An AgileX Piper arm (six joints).
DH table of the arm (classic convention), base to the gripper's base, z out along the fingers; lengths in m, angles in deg. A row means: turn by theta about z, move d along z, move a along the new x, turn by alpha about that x. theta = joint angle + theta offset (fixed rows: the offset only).
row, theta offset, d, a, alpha
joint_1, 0, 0.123, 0, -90
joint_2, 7.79, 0, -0.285, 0
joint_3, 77.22, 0, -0.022, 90
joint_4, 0, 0.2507, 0, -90
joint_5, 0, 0, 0, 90
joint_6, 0, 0.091, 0, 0
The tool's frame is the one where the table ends.
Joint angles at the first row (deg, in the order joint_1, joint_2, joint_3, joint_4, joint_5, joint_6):
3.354 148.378 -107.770 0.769 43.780 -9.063
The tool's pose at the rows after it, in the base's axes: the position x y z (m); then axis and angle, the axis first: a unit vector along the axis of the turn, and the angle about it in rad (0 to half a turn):
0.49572, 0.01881, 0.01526, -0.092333, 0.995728, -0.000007, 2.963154
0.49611, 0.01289, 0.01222, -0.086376, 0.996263, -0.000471, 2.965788
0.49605, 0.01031, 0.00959, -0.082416, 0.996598, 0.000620, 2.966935
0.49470, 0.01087, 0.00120, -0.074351, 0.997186, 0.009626, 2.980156
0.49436, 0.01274, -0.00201, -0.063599, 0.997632, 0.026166, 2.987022
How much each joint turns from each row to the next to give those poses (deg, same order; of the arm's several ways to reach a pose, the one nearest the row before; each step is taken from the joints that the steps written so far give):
-1.286 1.228 -1.332 0.051 0.501 0.000
-0.684 0.479 -0.269 -0.002 -0.060 0.000
-0.323 0.337 -0.057 0.200 -0.204 -0.001
-0.101 1.066 -0.195 1.323 -0.042 -0.059
-0.111 0.524 -0.316 2.541 0.334 -0.561

